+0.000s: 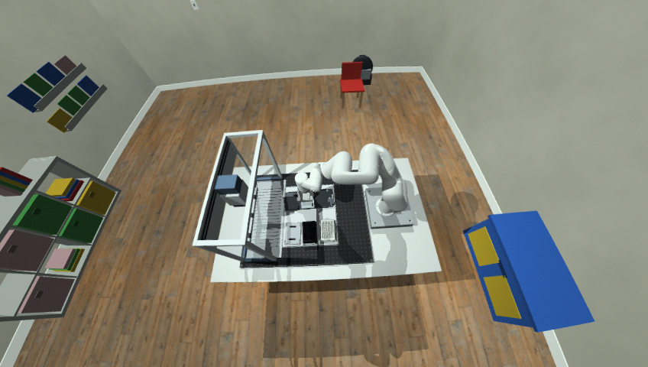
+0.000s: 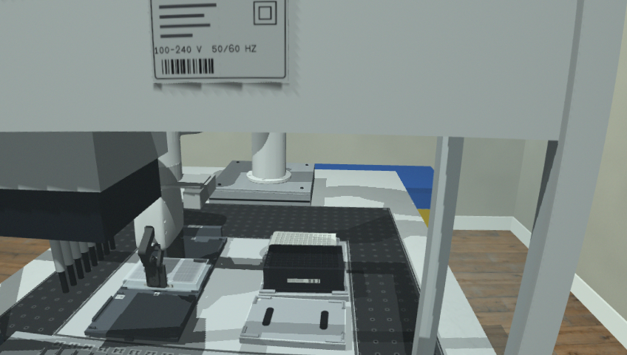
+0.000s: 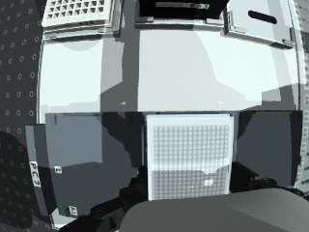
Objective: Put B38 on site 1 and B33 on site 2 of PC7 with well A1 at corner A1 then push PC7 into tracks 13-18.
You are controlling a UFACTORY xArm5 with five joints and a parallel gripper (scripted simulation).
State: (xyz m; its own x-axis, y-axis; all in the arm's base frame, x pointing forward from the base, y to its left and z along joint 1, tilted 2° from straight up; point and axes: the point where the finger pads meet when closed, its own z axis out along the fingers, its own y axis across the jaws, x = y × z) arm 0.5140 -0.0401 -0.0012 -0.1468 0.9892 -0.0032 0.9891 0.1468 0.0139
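My gripper is now 200 mm to the right of the white 96-well plate, 150 mm past it and 10 mm above it. The rest, counted from my hand: plate nest S1 (200 mm to the left, 150 mm behind, 20 mm below).
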